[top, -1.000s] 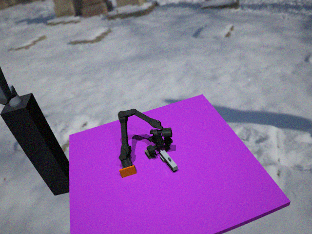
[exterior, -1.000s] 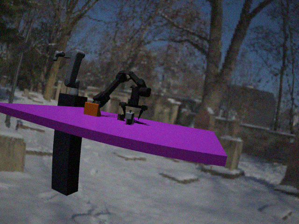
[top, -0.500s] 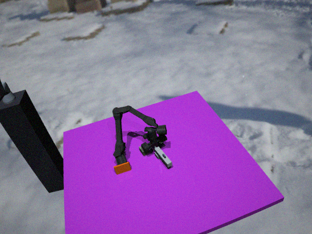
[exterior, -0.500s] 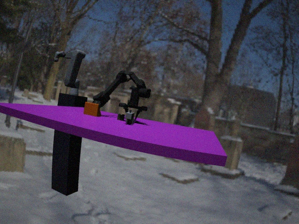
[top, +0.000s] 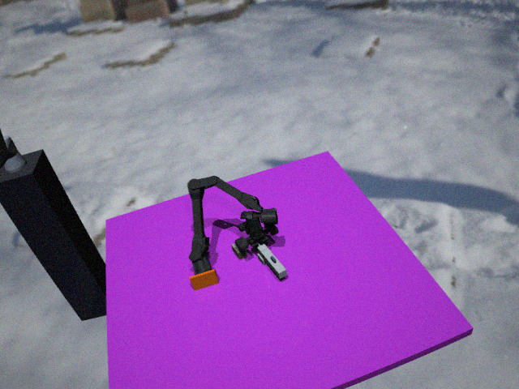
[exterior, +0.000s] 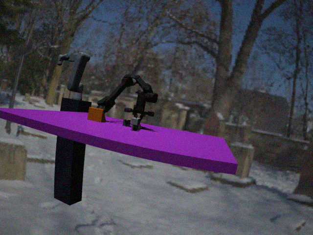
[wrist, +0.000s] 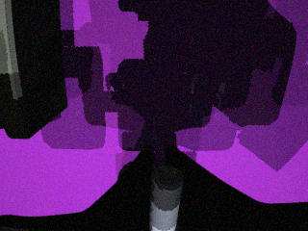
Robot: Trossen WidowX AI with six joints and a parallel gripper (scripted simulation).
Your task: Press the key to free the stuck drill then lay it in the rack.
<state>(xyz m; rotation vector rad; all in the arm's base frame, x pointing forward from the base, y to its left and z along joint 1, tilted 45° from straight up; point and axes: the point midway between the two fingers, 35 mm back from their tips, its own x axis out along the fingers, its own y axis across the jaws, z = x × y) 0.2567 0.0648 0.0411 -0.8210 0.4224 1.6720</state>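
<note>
The drill lies 20 mm ahead of my gripper tip, 50 mm to the right of it and 30 mm above it. The rest, counted from my gripper tip: grey housing 30 mm ahead, 110 mm to the right, 20 mm above; dark key 40 mm ahead, 130 mm to the right, 40 mm above.
</note>
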